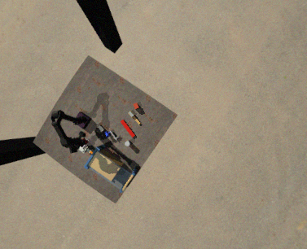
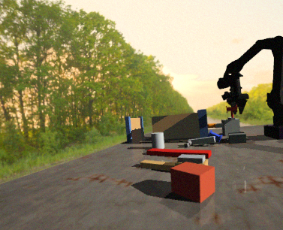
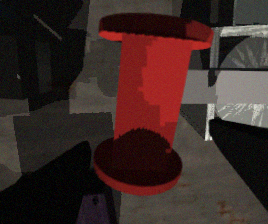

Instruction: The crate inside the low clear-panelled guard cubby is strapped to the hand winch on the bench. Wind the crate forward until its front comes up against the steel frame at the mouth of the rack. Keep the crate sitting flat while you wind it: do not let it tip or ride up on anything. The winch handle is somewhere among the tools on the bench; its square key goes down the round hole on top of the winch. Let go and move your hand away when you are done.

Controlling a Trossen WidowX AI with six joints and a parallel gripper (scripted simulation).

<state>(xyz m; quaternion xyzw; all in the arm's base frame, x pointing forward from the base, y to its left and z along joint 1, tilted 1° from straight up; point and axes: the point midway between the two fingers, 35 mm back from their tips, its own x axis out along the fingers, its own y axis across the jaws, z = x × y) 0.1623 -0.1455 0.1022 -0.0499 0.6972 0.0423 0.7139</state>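
My gripper tip is now 30 mm short of the red knob and 20 mm below it. Also, from my gripper tip: winch handle with red grip: 30 mm to the right, 30 mm ahead, 10 mm below; dark block: 170 mm to the left, 100 mm below, 50 mm ahead; winch: 100 mm to the right, 80 mm below, 10 mm ahead.
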